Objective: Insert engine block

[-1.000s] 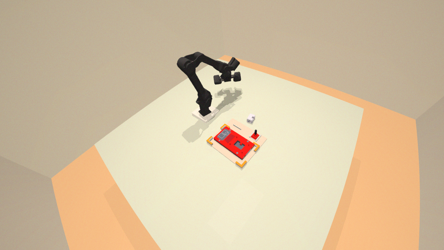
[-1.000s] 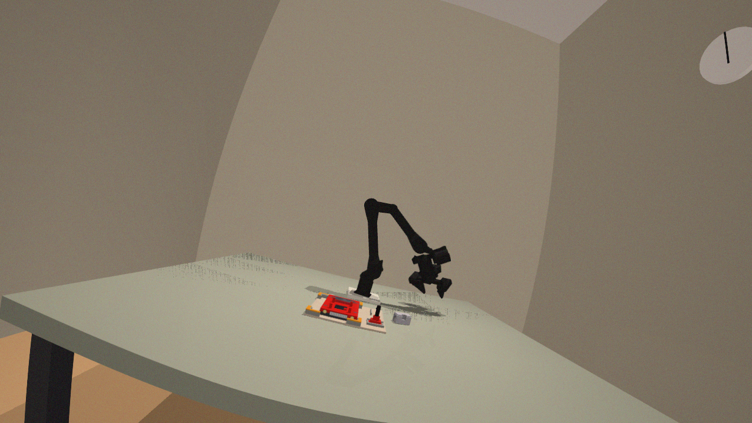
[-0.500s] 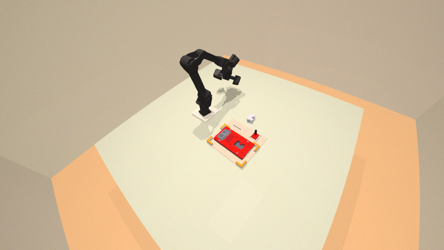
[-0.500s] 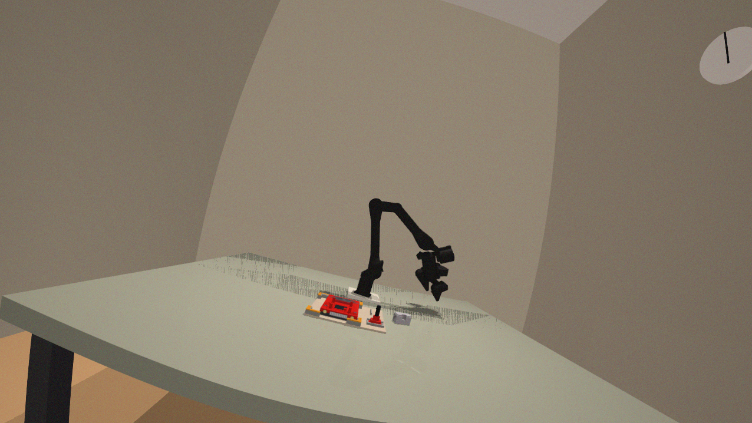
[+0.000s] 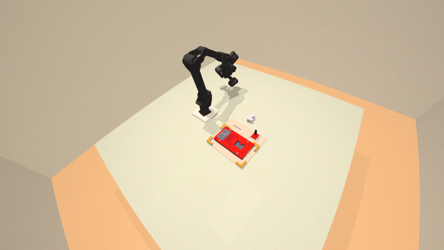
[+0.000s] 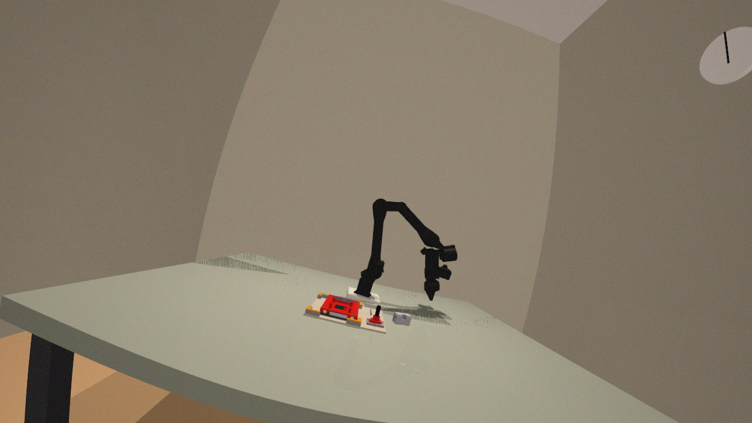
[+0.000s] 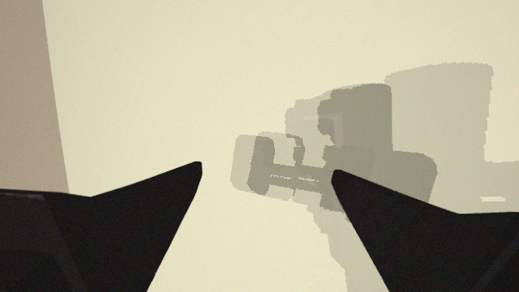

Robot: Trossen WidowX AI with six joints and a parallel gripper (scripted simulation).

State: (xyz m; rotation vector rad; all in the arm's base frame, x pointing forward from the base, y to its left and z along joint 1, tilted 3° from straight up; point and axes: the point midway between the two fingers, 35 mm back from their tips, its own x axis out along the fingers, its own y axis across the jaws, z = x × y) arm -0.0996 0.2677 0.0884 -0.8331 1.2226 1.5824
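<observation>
My gripper tip is now 36 cm short of the engine block, 10 cm to the left of it and 4 cm above it.
</observation>
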